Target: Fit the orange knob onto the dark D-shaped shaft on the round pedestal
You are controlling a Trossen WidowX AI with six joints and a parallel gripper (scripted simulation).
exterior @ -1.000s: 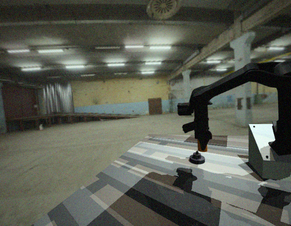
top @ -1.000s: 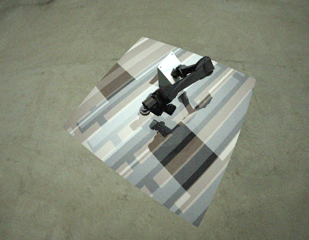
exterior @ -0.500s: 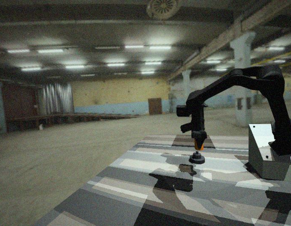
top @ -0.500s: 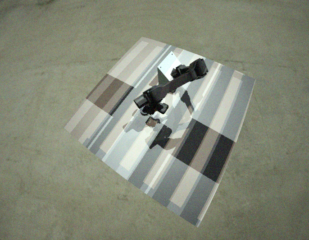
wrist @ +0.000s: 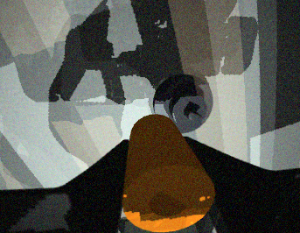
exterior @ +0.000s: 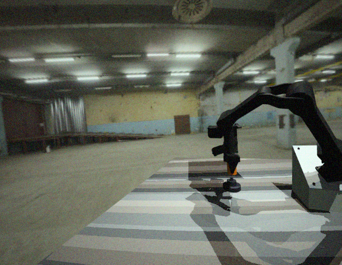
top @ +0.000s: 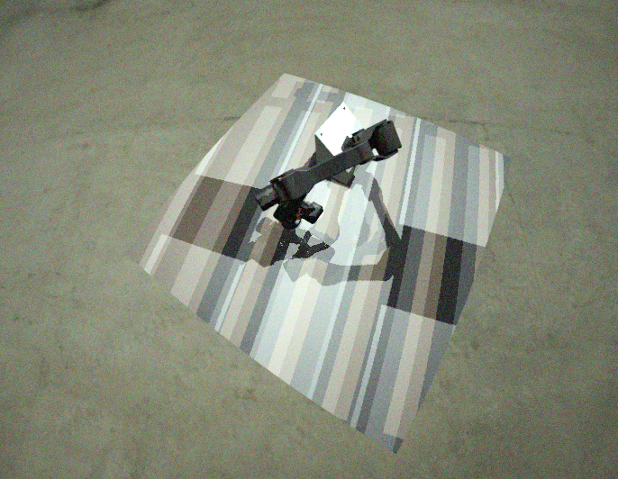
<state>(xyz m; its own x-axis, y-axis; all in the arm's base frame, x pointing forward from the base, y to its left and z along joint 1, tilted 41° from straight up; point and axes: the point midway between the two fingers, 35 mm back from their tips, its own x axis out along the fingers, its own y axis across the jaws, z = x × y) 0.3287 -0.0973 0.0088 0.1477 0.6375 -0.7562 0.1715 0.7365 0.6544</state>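
Now: the dark round pedestal 10 mm behind my gripper tip, 50 mm to the right of it and 80 mm below it. Round my gripper tip: orange knob: 20 mm above.
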